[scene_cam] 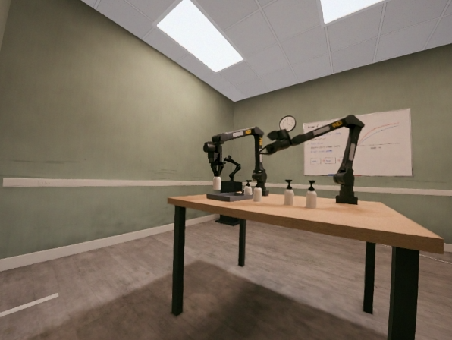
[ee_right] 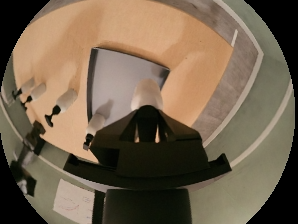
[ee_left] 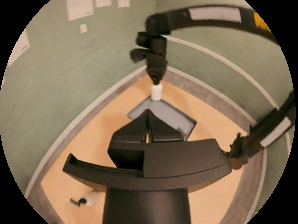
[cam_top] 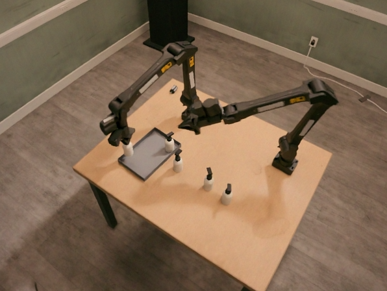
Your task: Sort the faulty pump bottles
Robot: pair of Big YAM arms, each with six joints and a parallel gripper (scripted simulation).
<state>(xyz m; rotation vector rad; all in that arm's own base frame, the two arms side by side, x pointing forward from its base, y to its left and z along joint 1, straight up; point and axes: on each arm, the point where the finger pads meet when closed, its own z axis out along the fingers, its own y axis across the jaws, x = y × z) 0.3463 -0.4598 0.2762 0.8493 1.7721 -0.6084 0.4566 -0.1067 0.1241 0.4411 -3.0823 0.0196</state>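
Now: the grey tray 15 cm below my right hand, 9 cm behind it and 7 cm to the left of it. The rest, counted from my right hand: small dark object (58 cm behind, 14 cm to the right, 14 cm below).
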